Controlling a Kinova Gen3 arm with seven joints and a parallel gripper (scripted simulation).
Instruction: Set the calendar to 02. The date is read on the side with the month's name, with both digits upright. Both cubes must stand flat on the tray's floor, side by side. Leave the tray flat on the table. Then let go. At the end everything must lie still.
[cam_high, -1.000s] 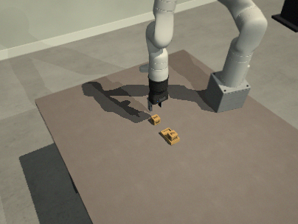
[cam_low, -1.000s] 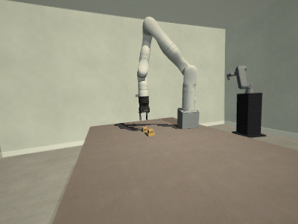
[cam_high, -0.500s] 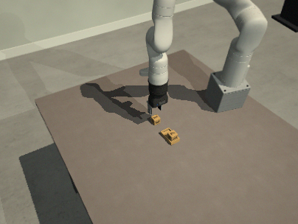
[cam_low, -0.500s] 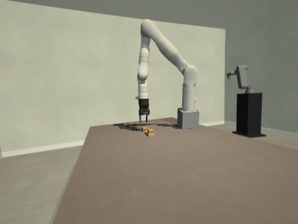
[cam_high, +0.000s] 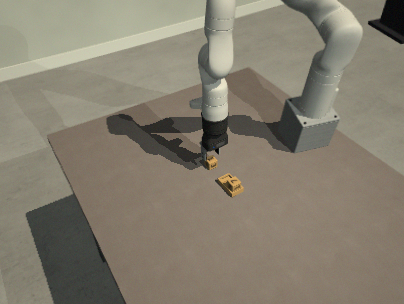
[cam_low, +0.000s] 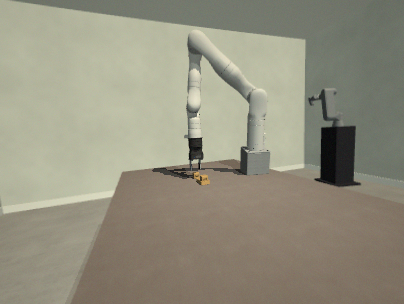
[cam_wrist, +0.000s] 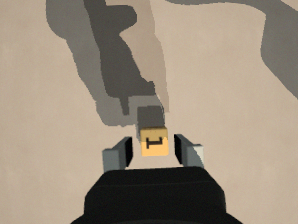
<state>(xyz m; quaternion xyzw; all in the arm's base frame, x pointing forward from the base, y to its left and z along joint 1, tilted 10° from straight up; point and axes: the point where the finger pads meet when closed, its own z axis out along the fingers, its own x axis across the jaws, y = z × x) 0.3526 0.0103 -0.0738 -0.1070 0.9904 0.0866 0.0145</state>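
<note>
My gripper is now 50 mm above the orange cube. The rest, counted from my hand: tray 110 mm to the left, 60 mm below, 30 mm behind.
</note>
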